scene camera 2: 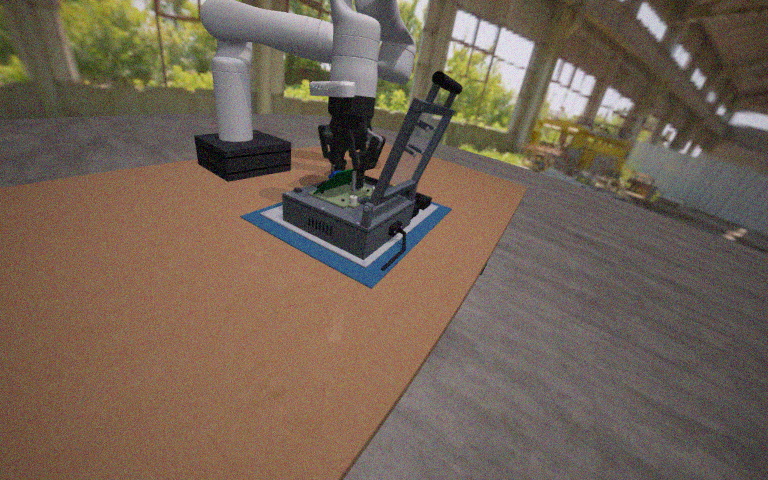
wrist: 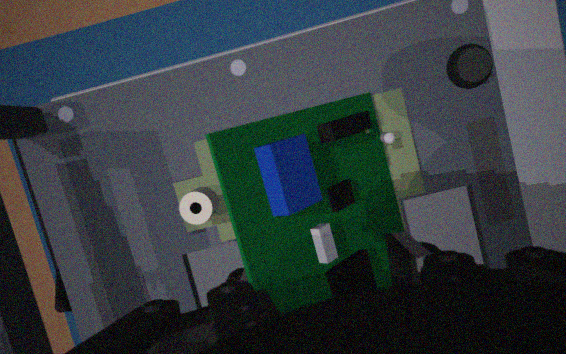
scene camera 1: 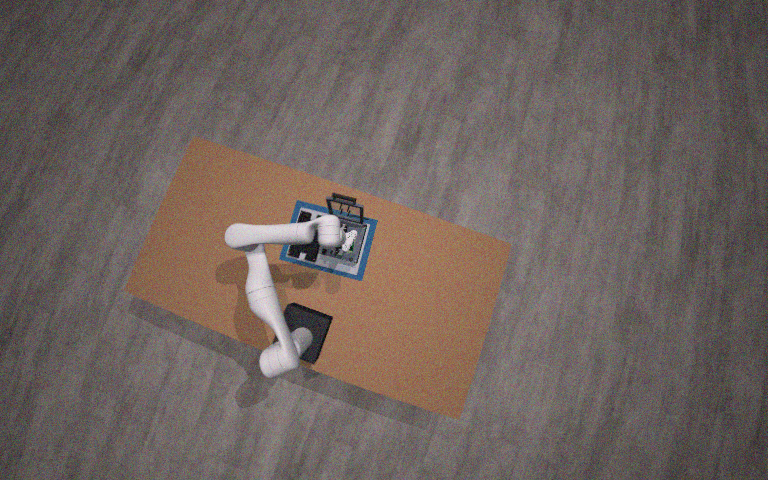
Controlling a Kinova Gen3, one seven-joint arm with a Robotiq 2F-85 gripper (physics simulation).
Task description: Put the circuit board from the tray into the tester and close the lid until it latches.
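Places are measured from the arm's base along level axes (x ahead, y left, z up), in centimetres.
Pixels of known places: gripper, fingertip midpoint: (scene camera 2: 346, 187) (wrist: 330, 269); arm's base, link origin: (scene camera 2: 236, 138) (scene camera 1: 301, 338).
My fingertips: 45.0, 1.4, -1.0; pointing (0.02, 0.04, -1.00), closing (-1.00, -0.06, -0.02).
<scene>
For each thing: its middle in the pictures, then the offset to it from my fingertips, as dx, dy, dz. "spot": a spot on its surface instead. Level surfaces: height alone.
- green circuit board, body centre: (wrist: 354, 275) (scene camera 2: 343, 176) -0.7, -0.4, +1.9
- light green bed, body centre: (wrist: 321, 279) (scene camera 2: 350, 193) +0.4, +0.8, -1.3
- grey tester, surface spot: (wrist: 300, 85) spot: +0.5, -6.8, -1.5
- blue-bordered mat, surface height: dz -7.3
- black cable, surface spot: (scene camera 2: 404, 243) spot: +13.8, +1.4, -5.9
- white post, body centre: (wrist: 199, 204) (scene camera 2: 353, 200) +4.6, -2.7, -0.4
The green circuit board (scene camera 2: 334, 183) (wrist: 290, 245) is at the tester's nest, tilted, with one edge raised above the light green bed (scene camera 2: 338, 197) (wrist: 409, 145). In the wrist view its lower end lies between the fingertips. My gripper (scene camera 2: 348, 176) (wrist: 330, 269) points down over the nest and is part-way closed on the board's sides; the exact contacts are dark. The grey tester (scene camera 1: 361, 237) (scene camera 2: 300, 212) (wrist: 300, 85) has its lid (scene camera 1: 361, 213) (scene camera 2: 395, 152) standing open, leaning back. The tray cannot be told apart clearly from the dark parts beside the tester.
The tester stands on a blue-bordered mat (scene camera 1: 367, 270) (scene camera 2: 339, 268). A black cable (scene camera 2: 404, 243) leaves its side. Dark items (scene camera 1: 303, 251) lie on the mat beside the tester, partly under the arm. A white post (scene camera 2: 353, 199) (wrist: 185, 208) stands beside the board. The black robot base (scene camera 1: 317, 333) (scene camera 2: 243, 155) is on the table.
</scene>
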